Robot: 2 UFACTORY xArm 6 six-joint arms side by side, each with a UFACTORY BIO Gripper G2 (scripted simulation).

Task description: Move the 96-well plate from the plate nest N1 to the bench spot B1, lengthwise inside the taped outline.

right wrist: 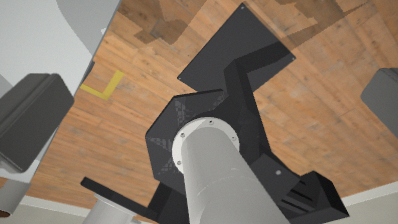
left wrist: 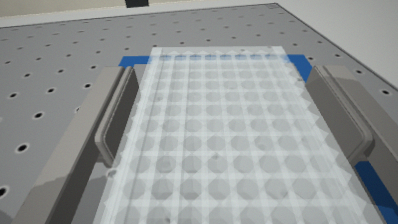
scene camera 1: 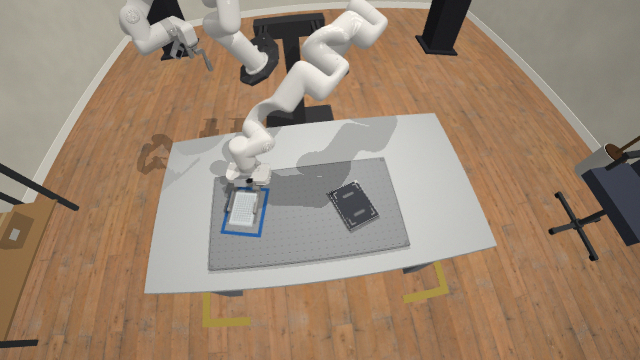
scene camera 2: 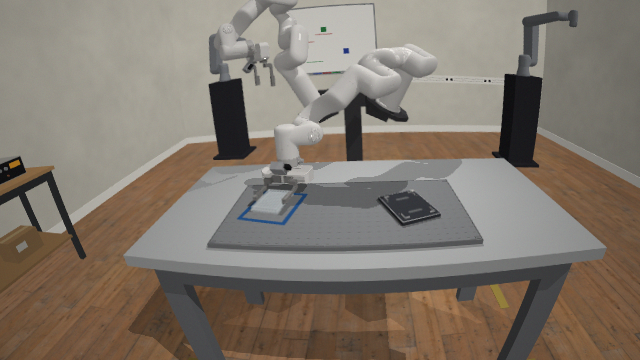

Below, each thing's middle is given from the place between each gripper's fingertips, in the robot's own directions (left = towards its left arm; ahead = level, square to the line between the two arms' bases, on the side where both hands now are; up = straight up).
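Scene:
The black plate nest (scene camera 1: 348,206) is 400 mm to the left of my left hand and 20 mm below it, and the white 96-well plate (scene camera 1: 244,219) is 10 mm below that same left hand.
From my right hand, the black plate nest is 48 cm ahead, 56 cm to the left and 33 cm below, while the white 96-well plate is 16 cm to the left of my right hand, 48 cm ahead of it and 32 cm below it.

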